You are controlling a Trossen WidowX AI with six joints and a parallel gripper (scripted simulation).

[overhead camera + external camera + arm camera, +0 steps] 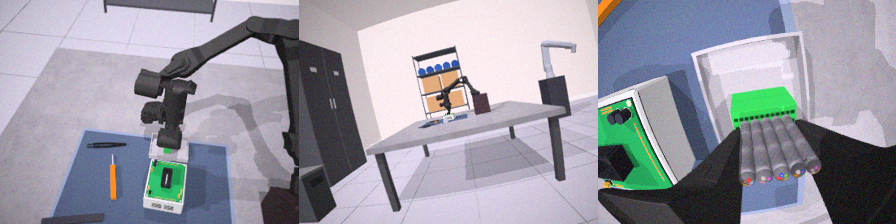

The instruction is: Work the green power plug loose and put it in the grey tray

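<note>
My gripper tip is now 2 cm above the green power plug. The rest, counted from my gripper tip: blue mat (14 cm to the left, 5 cm below, 5 cm ahead); then dark bar (25 cm to the left, 22 cm ahead, 5 cm below).
</note>
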